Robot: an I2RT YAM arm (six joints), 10 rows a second.
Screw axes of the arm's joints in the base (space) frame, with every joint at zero. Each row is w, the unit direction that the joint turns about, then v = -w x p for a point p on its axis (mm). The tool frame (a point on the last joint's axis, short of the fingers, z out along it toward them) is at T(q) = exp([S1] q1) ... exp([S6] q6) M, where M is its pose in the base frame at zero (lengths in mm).
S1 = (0, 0, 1, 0, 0, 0)
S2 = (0, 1, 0, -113.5, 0, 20)
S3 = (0, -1, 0, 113.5, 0, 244)
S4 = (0, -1, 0, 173.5, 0, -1)
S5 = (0, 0, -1, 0, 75, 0)
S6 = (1, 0, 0, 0, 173.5, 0)
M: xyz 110.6 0 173.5 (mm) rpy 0 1.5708 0 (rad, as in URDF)
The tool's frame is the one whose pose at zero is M.
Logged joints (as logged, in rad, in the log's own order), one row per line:
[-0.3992, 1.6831, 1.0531, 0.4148, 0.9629, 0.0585]
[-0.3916, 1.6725, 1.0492, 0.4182, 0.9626, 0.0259]
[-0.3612, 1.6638, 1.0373, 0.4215, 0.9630, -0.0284]
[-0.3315, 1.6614, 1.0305, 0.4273, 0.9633, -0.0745]
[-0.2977, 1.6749, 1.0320, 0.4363, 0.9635, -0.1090]
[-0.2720, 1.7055, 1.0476, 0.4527, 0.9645, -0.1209]
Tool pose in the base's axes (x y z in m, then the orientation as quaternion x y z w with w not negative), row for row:
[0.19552, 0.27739, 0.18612, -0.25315, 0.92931, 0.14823, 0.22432]
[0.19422, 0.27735, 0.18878, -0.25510, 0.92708, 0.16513, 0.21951]
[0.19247, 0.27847, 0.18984, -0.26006, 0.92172, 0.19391, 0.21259]
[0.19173, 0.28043, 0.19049, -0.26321, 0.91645, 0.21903, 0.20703]
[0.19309, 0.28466, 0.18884, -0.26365, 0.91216, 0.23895, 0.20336]
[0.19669, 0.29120, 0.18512, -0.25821, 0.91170, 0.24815, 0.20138]
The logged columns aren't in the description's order. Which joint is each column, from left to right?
Columns, left to right: q4, q2, q3, q6, q1, q5.
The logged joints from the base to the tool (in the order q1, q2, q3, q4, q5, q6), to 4 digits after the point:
[0.9629, 1.6831, 1.0531, -0.3992, 0.0585, 0.4148]
[0.9626, 1.6725, 1.0492, -0.3916, 0.0259, 0.4182]
[0.9630, 1.6638, 1.0373, -0.3612, -0.0284, 0.4215]
[0.9633, 1.6614, 1.0305, -0.3315, -0.0745, 0.4273]
[0.9635, 1.6749, 1.0320, -0.2977, -0.1090, 0.4363]
[0.9645, 1.7055, 1.0476, -0.2720, -0.1209, 0.4527]

